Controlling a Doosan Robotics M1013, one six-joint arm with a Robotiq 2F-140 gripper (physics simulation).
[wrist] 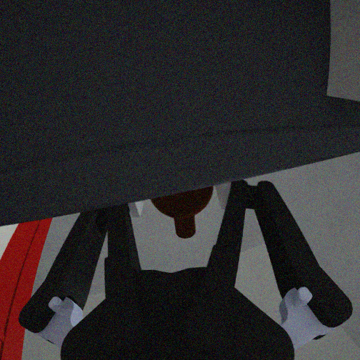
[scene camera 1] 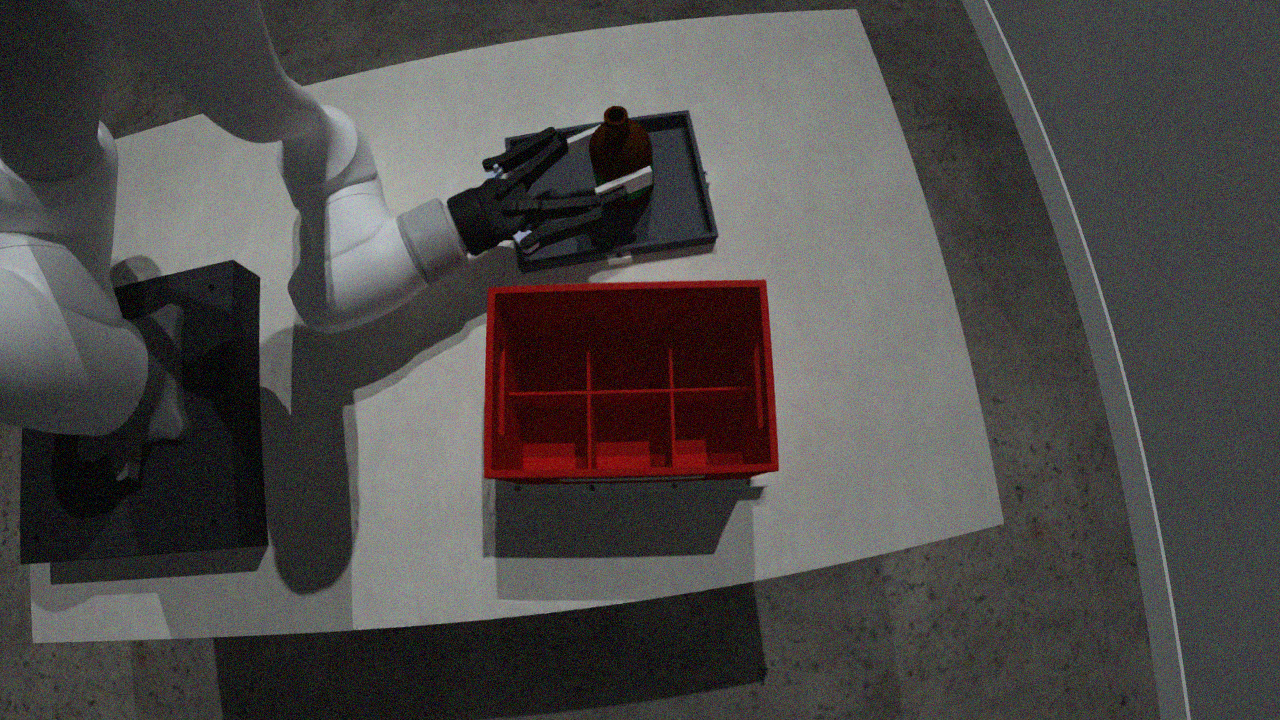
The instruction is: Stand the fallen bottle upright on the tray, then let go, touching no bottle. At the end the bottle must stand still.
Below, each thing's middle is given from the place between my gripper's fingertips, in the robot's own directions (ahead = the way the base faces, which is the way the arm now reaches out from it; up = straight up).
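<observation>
As I see it, my gripper is 20 mm beyond the brown bottle (scene camera 1: pixel 619 146), and it is also 10 mm lower than the bottle.
</observation>
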